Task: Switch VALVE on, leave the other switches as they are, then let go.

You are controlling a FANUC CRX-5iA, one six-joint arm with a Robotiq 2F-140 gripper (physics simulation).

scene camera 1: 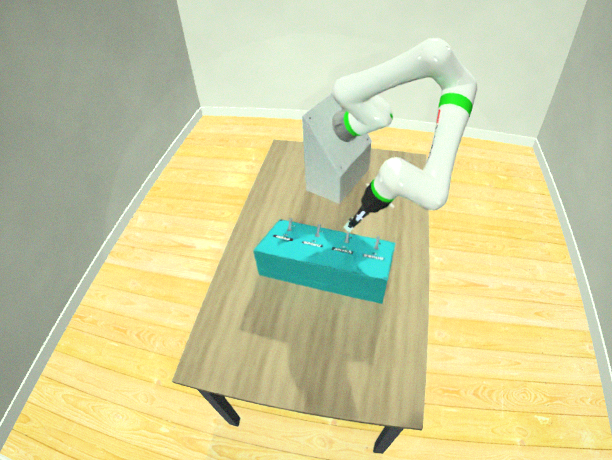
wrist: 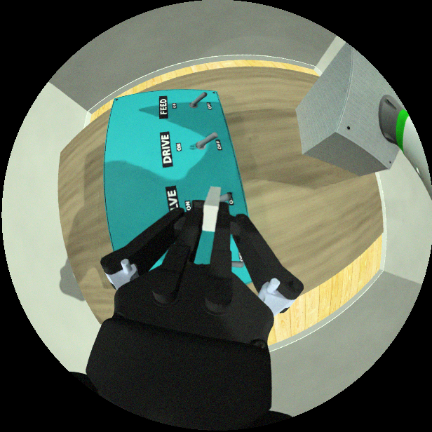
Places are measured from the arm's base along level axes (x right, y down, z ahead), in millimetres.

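Where they show: gripper, fingertip midpoint: [scene camera 1: 347, 228]; arm's base, link origin: [scene camera 1: 344, 126].
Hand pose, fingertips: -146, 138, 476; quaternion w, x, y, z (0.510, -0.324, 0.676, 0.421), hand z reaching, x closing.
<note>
Things, the pixels of their centre, and the offset from my fingertips, as dx, dy, dz. Level surfaces: height alone.
- turquoise switch box, body centre: [scene camera 1: 327, 256] +57, +97, +78
- VALVE lever, body centre: [scene camera 1: 347, 235] -1, +49, -8
- VALVE label, body centre: [scene camera 1: 342, 250] -3, +44, +75
- FEED lever, body centre: [scene camera 1: 290, 223] +239, +49, -1
- DRIVE lever, body centre: [scene camera 1: 318, 229] +119, +49, -5
- fourth lever, body centre: [scene camera 1: 377, 241] -121, +49, -12
- wooden table, surface height: dy +157
The turquoise switch box [scene camera 1: 320, 280] [wrist: 135, 200] carries a row of grey levers. The VALVE lever [scene camera 1: 347, 237] [wrist: 226, 197] is third from the left in the scene view; in the wrist view it points to the OFF side, its base hidden behind the fingertips. The VALVE label [scene camera 1: 342, 250] [wrist: 171, 199] is partly covered in the wrist view. My gripper [scene camera 1: 348, 226] [wrist: 214, 196] is shut and empty, its pale tips close to the VALVE lever on its OFF side. Whether they touch it I cannot tell.
The FEED lever [scene camera 1: 290, 225] [wrist: 199, 100] and the DRIVE lever [scene camera 1: 318, 230] [wrist: 207, 140] lean to OFF. A fourth lever [scene camera 1: 377, 243] [wrist: 237, 264] stands on the other side of VALVE. The grey robot pedestal [scene camera 1: 322, 165] [wrist: 325, 115] stands behind the box on the wooden table [scene camera 1: 240, 360] [wrist: 310, 225].
</note>
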